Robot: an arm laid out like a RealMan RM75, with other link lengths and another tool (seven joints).
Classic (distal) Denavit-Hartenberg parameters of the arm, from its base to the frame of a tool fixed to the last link. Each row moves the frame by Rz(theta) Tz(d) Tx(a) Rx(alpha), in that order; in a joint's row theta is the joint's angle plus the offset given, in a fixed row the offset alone. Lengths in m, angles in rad.
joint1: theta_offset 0, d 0.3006, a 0, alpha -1.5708
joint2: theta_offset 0, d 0, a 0, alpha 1.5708
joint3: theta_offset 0, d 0.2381, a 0, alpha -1.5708
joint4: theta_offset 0, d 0, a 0, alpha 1.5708
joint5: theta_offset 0, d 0.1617, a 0, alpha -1.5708
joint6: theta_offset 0, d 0, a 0, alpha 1.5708
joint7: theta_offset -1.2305, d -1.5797, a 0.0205, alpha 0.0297
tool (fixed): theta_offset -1.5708, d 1.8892, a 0, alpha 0
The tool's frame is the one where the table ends.
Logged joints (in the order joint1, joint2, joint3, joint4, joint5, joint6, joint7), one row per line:
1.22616 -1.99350 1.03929 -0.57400 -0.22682 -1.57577 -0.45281
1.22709 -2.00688 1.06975 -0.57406 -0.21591 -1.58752 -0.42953
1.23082 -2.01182 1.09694 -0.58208 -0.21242 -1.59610 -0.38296
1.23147 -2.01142 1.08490 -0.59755 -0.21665 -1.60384 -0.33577
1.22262 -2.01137 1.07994 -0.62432 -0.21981 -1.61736 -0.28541
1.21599 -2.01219 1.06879 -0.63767 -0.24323 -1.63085 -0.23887
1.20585 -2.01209 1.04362 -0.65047 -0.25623 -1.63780 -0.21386
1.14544 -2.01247 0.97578 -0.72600 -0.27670 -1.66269 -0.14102
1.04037 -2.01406 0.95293 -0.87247 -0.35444 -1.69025 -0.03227
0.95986 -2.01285 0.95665 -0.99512 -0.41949 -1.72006 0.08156
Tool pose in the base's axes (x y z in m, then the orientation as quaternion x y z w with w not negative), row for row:
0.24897 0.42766 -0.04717 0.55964 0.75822 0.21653 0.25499
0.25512 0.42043 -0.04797 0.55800 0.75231 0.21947 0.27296
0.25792 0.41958 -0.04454 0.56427 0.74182 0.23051 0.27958
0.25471 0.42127 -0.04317 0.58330 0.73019 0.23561 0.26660
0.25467 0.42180 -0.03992 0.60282 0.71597 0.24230 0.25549
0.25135 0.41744 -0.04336 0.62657 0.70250 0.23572 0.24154
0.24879 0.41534 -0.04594 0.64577 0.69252 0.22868 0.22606
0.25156 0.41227 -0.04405 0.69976 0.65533 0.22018 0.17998
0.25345 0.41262 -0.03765 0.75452 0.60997 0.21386 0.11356
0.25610 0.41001 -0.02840 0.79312 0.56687 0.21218 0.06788
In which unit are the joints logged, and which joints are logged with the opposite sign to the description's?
The joints are logged in radians. Opposite sign: joint2, joint3, joint5, joint6.
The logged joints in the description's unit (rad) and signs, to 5 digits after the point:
1.22616 1.99350 -1.03929 -0.57400 0.22682 1.57577 -0.45281
1.22709 2.00688 -1.06975 -0.57406 0.21591 1.58752 -0.42953
1.23082 2.01182 -1.09694 -0.58208 0.21242 1.59610 -0.38296
1.23147 2.01142 -1.08490 -0.59755 0.21665 1.60384 -0.33577
1.22262 2.01137 -1.07994 -0.62432 0.21981 1.61736 -0.28541
1.21599 2.01219 -1.06879 -0.63767 0.24323 1.63085 -0.23887
1.20585 2.01209 -1.04362 -0.65047 0.25623 1.63780 -0.21386
1.14544 2.01247 -0.97578 -0.72600 0.27670 1.66269 -0.14102
1.04037 2.01406 -0.95293 -0.87247 0.35444 1.69025 -0.03227
0.95986 2.01285 -0.95665 -0.99512 0.41949 1.72006 0.08156

